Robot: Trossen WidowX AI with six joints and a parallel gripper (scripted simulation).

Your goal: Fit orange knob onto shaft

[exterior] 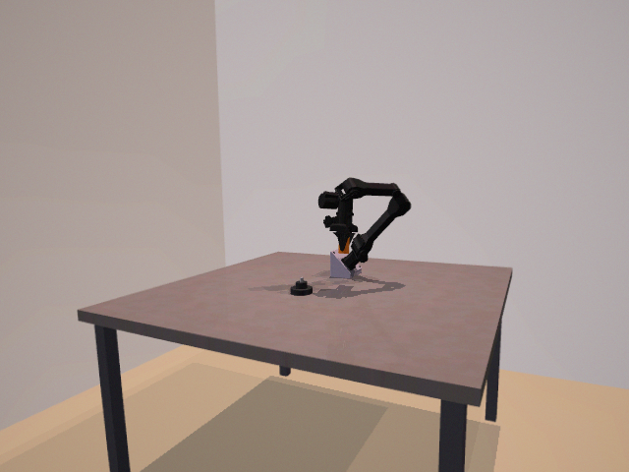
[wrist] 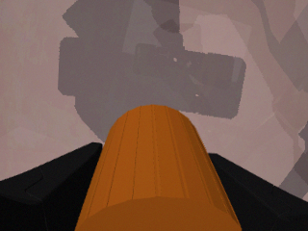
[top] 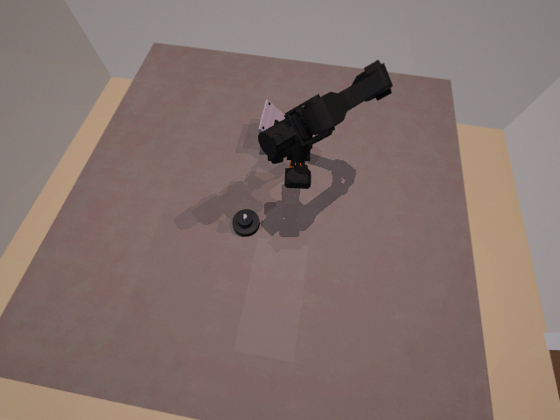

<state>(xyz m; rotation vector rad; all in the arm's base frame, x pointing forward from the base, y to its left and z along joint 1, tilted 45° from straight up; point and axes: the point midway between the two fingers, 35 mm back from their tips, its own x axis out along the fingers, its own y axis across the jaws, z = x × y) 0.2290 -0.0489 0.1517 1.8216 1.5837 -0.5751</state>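
The orange knob is 30 mm above my gripper tip. From my gripper tip the other things lie so: black round pedestal 90 mm ahead, 130 mm to the right, 120 mm below.
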